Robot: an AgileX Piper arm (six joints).
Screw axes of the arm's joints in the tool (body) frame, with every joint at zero. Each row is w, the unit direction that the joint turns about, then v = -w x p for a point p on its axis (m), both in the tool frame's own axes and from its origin. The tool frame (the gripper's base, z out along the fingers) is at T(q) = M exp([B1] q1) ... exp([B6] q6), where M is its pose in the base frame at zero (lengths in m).
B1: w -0.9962 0 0.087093 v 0 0.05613 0
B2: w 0 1 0 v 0.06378 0 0.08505
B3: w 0 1 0 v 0.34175 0 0.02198
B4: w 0 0 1 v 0 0 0
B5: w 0 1 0 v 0.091 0 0
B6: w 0 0 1 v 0 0 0
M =
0.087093 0 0.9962 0.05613
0 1 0 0
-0.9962 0 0.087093 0.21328
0 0 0 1
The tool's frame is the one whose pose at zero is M.
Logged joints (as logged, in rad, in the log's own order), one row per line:
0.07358 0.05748 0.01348 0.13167 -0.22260 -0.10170
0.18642 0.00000 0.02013 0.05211 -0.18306 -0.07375
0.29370 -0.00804 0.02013 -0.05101 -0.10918 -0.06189
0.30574 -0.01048 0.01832 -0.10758 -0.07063 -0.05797
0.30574 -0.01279 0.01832 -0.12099 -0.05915 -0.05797
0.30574 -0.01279 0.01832 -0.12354 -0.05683 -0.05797
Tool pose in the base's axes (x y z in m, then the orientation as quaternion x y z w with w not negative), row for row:
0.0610 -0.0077 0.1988 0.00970 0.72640 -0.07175 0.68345
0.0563 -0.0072 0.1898 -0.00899 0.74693 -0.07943 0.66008
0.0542 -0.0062 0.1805 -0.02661 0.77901 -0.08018 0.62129
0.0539 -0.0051 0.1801 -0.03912 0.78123 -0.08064 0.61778
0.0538 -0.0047 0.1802 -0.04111 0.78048 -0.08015 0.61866
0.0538 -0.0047 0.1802 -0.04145 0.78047 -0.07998 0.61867
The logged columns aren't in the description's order. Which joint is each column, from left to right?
Columns, left to right: q5, q2, q3, q6, q4, q1.
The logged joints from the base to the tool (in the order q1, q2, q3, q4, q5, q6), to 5 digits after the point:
-0.10170 0.05748 0.01348 -0.22260 0.07358 0.13167
-0.07375 0.00000 0.02013 -0.18306 0.18642 0.05211
-0.06189 -0.00804 0.02013 -0.10918 0.29370 -0.05101
-0.05797 -0.01048 0.01832 -0.07063 0.30574 -0.10758
-0.05797 -0.01279 0.01832 -0.05915 0.30574 -0.12099
-0.05797 -0.01279 0.01832 -0.05683 0.30574 -0.12354

